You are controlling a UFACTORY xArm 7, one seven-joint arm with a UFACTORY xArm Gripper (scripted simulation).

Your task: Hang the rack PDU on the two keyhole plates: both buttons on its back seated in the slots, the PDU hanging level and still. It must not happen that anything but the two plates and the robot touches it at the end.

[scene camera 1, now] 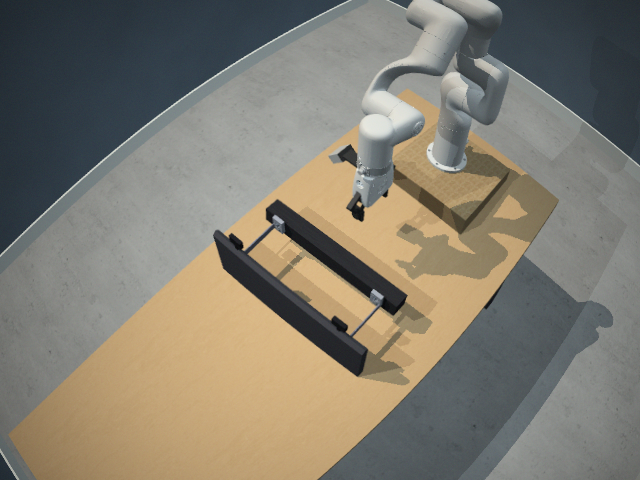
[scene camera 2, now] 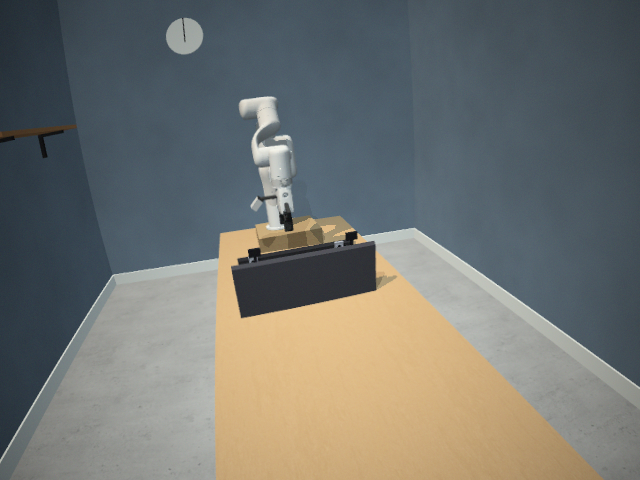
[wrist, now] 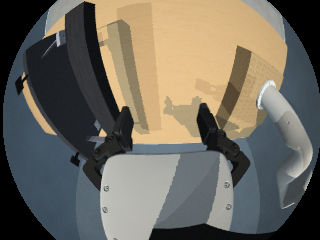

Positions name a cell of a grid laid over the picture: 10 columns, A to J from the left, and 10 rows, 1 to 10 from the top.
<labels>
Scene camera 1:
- my gripper: F5
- rack PDU: F6
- dark upright panel: E7
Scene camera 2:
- dark upright panel: E6
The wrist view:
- rack PDU: C2
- dark upright panel: B4
</labels>
